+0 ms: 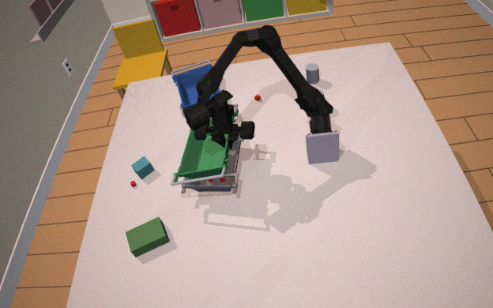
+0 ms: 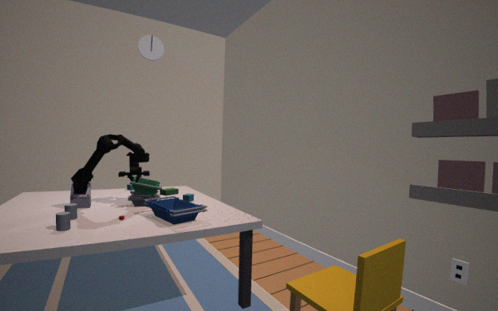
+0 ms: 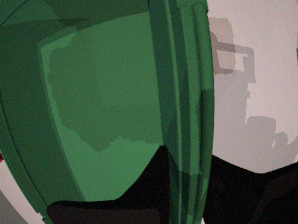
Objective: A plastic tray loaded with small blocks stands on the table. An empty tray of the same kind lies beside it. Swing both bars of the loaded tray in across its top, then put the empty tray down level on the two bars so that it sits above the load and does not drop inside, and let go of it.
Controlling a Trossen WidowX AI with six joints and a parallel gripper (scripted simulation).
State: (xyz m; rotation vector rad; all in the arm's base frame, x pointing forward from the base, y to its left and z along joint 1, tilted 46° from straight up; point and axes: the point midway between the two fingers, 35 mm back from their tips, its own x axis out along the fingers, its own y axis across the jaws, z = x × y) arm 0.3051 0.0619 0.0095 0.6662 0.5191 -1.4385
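Now: the green tray 7 cm ahead of my gripper tip, 1 cm to the right of it and 2 cm above it. The rest, counted from my gripper tip: green block 26 cm ahead, 28 cm to the left, 9 cm below.
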